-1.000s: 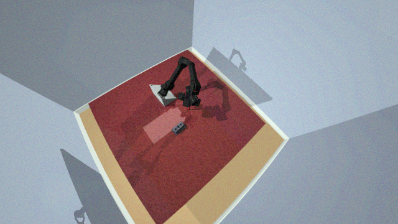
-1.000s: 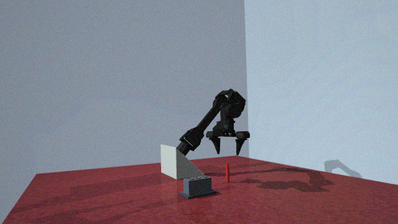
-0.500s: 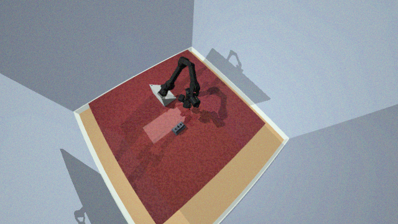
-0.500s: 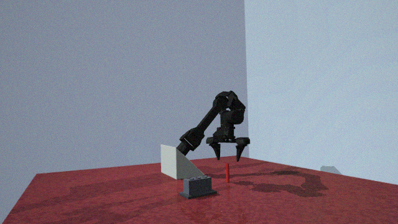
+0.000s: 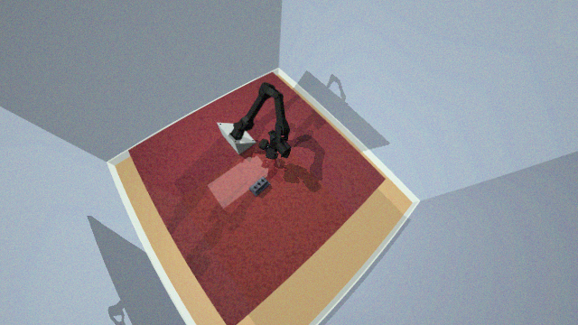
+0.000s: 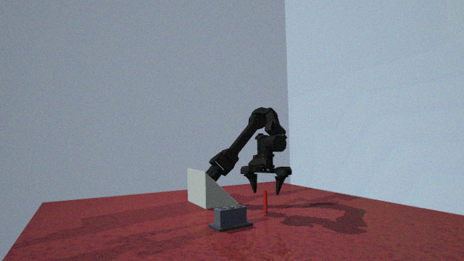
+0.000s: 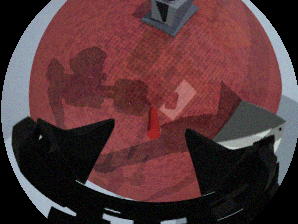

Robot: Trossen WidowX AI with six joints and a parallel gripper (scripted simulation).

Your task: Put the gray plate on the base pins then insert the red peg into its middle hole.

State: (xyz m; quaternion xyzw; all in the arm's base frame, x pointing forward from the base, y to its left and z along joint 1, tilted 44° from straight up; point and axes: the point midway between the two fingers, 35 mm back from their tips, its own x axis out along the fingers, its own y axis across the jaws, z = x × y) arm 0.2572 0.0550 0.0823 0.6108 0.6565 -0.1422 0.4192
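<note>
My gripper tip is 30 mm above the red peg. The rest, counted from my gripper tip: gray plate: 70 mm ahead, 200 mm to the right, 20 mm below; dark base: 70 mm ahead, 200 mm to the right, 60 mm below.
</note>
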